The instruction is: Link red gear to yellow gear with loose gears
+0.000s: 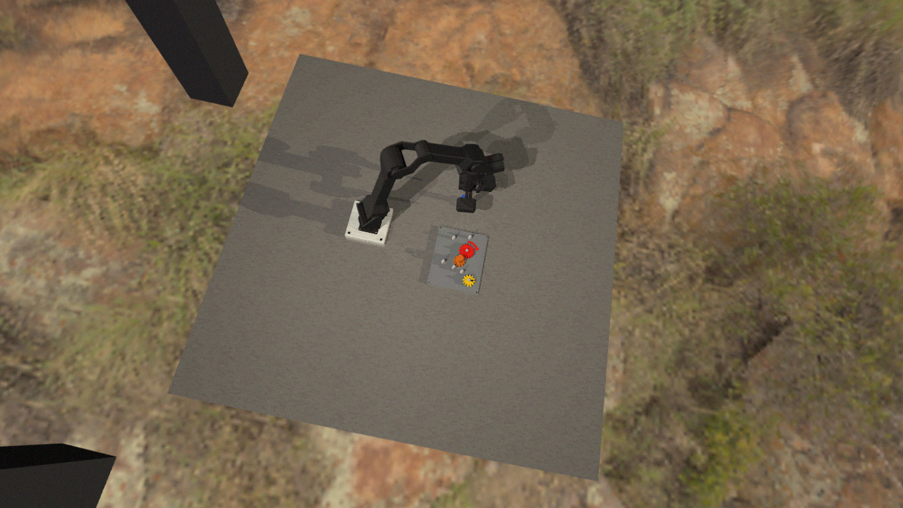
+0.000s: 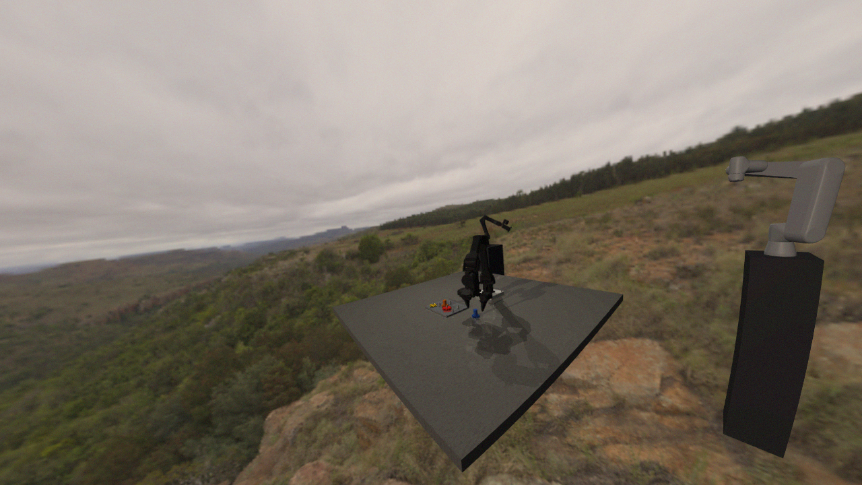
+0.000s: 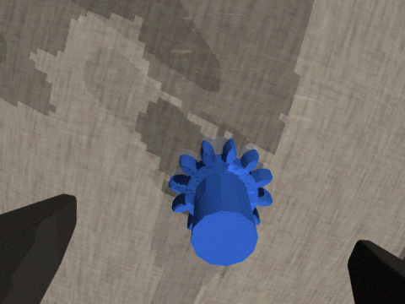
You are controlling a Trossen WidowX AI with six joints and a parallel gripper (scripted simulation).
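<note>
Now: the blue gear 3 cm below my gripper tip. Also, from my gripper tip: grey board (2 cm ahead, 22 cm to the right, 4 cm below); then red arrow (7 cm ahead, 16 cm to the right, 3 cm below); then red gear (5 cm ahead, 18 cm to the right, 3 cm below).
</note>
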